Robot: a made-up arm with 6 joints.
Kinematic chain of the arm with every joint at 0, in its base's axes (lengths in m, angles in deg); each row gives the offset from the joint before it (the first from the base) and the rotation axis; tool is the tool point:
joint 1: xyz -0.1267 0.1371 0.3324 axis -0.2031 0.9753 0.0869
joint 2: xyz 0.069 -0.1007 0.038 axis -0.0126 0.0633 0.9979
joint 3: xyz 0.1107 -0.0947 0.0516 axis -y
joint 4: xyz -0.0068 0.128 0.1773 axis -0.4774 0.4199 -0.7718
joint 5: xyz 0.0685 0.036 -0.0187 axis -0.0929 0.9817 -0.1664
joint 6: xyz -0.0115 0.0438 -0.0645 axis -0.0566 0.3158 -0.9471
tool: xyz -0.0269 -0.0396 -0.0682
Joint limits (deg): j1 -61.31..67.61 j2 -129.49..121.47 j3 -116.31..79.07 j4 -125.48..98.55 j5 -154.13..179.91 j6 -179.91..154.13
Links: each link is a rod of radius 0.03 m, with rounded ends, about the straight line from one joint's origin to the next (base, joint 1, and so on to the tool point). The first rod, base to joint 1, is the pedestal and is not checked.
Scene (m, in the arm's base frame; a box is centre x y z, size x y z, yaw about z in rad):
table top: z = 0
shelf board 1: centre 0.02 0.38 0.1 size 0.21 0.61 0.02 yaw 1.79
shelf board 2: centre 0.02 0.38 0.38 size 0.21 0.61 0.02 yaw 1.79
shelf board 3: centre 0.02 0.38 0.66 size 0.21 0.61 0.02 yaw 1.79
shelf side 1: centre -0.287 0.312 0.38 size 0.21 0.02 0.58 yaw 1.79
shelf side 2: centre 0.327 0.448 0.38 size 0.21 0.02 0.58 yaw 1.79
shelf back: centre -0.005 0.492 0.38 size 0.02 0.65 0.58 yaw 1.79
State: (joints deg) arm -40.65 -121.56 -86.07 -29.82 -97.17 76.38
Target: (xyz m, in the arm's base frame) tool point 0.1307 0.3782 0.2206
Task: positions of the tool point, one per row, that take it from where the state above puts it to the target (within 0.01 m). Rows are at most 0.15 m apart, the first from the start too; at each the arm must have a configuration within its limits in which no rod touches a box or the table.
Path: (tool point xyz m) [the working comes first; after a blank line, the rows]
Joints at the target: 18.55 19.10 -100.63 -46.04 -107.63 80.22
Straight joint move there: clear.

1: 0.0232 -0.3177 0.4184
2: 0.1073 -0.2795 0.4528
3: 0.1876 -0.2191 0.4656
4: 0.2555 -0.1406 0.4563
5: 0.3032 -0.0495 0.4276
6: 0.3248 0.0481 0.3846
7: 0.3171 0.1456 0.3345
8: 0.2797 0.2369 0.2851
9: 0.2156 0.3159 0.2448
10: 0.1307 0.3782 0.2206

